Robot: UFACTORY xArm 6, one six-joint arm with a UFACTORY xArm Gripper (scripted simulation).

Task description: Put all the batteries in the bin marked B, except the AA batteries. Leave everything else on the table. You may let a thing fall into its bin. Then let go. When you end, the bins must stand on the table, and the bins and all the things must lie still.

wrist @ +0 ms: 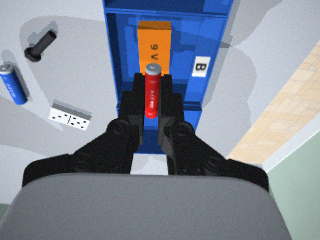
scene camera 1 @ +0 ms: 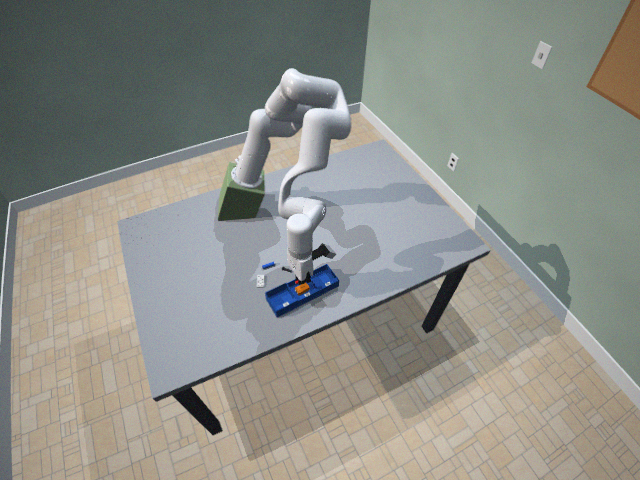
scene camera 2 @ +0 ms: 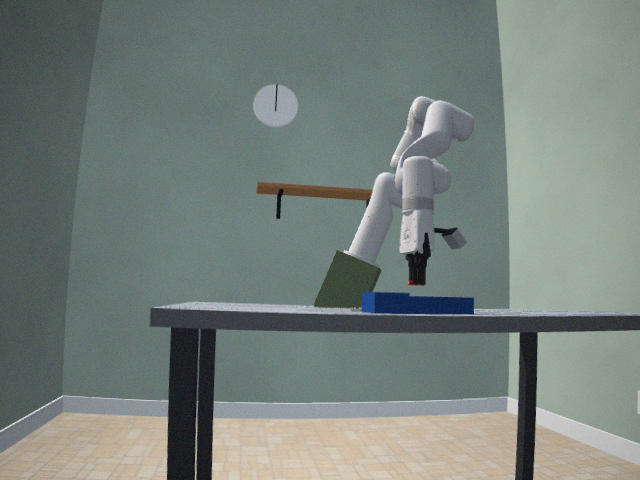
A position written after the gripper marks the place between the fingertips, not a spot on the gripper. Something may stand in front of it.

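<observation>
You'd see the gripper [scene camera 2: 417, 284] here, with the wrist view also showing the gripper [wrist: 152, 89] and scene camera 1 showing the gripper [scene camera 1: 301, 280] too. There's an orange 9 V battery [wrist: 154, 37] as well. And there's a bin [scene camera 1: 283, 299]; scene camera 2 does not show the battery, which is hidden by the bin.
</observation>
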